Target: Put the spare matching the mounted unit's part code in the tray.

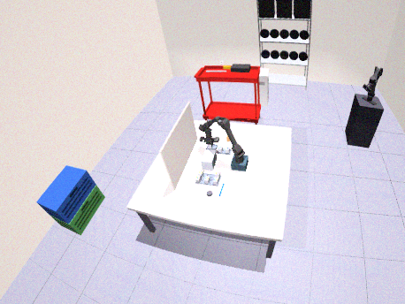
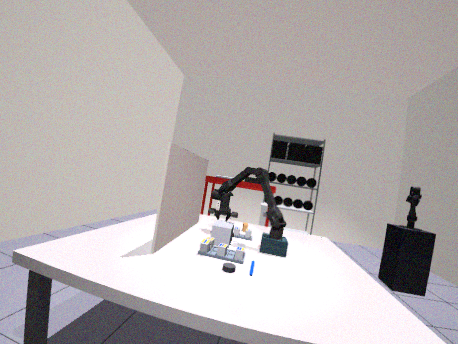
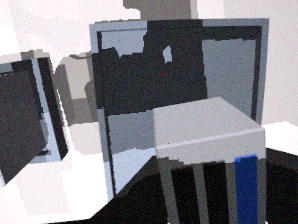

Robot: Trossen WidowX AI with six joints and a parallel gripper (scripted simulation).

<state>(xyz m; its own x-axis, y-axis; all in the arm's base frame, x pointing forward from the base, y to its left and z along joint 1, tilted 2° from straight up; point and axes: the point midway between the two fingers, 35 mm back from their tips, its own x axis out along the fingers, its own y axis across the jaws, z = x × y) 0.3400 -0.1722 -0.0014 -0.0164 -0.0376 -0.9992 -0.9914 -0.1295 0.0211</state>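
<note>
Right now my gripper tip is 40 mm above the grey-blue tray. The rest, counted from my gripper tip: grey mounted unit (200 mm to the left, 60 mm behind, 10 mm above); then white panel (220 mm to the left, 190 mm above, 170 mm ahead); then blue pen (460 mm to the left, 260 mm behind, 30 mm below).
</note>
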